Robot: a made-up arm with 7 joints.
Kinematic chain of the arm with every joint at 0, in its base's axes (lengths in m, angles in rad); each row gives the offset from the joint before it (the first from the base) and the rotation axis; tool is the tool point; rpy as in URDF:
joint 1: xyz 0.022 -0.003 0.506 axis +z
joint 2: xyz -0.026 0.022 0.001 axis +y
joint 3: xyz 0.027 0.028 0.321 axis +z
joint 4: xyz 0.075 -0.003 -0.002 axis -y
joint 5: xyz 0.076 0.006 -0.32 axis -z
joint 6: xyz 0 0.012 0.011 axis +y
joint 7: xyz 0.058 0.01 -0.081 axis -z
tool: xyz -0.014 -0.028 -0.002 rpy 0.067 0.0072 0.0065
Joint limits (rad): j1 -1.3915..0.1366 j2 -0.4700..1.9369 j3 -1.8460..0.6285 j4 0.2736..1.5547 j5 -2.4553..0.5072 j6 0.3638..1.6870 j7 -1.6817..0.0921
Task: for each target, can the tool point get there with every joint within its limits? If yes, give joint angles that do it. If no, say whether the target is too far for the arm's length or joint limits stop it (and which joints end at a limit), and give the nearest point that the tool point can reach.
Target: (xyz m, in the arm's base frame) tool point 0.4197 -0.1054 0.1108
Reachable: yes | joints -0.2583 1.1999 -0.1016 1.1964 -0.1265 0.4928 -1.1102
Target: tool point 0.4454 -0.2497 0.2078
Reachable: yes | joints -0.4501 1.0767 -0.0971 1.3243 -1.7418 1.0993 -0.5653
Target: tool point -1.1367 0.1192 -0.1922
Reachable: no: too far | nearest point -0.3340 -0.1295 0.1604 | short by 0.911 m
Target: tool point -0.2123 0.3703 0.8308
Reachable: no: joint limits stop it (at a limit: joint 1, joint 2, joint 3, joint 4, joint 6, joint 7) | nearest point -0.3679 0.2937 0.8132 | short by 0.174 m
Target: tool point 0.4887 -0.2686 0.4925
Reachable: yes | joints -0.8487 0.4541 0.3152 1.0796 -2.1243 0.9325 -0.2182
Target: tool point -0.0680 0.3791 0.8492
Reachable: no: joint limits stop it (at a limit: joint 1, joint 2, joint 3, joint 5, joint 6, joint 7) | nearest point 0.1137 0.3403 0.9326 | short by 0.204 m
